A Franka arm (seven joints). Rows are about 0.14 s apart.
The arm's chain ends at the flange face. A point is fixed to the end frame.
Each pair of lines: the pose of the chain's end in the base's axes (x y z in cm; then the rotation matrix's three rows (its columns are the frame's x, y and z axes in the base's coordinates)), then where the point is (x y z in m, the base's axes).
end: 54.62 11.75 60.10; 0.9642 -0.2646 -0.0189; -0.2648 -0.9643 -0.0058; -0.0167 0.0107 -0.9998
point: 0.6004 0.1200 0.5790
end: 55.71 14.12 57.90; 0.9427 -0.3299 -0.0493; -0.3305 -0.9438 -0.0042; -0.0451 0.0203 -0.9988
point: 0.6107 0.1400 0.5553
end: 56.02 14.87 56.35; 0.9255 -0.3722 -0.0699; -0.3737 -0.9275 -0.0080; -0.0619 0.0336 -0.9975
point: 0.6132 0.1449 0.5388
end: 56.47 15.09 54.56; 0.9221 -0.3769 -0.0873; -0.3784 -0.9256 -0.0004; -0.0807 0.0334 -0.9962
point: 0.6172 0.1469 0.5199
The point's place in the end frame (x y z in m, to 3 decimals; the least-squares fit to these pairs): 0.052 -0.017 0.021
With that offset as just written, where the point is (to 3 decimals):
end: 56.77 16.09 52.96; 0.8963 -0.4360 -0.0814; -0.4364 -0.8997 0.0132; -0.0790 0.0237 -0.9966
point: 0.620 0.154 0.504
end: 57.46 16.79 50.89; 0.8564 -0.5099 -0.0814; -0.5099 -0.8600 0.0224; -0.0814 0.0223 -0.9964
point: 0.626 0.156 0.483
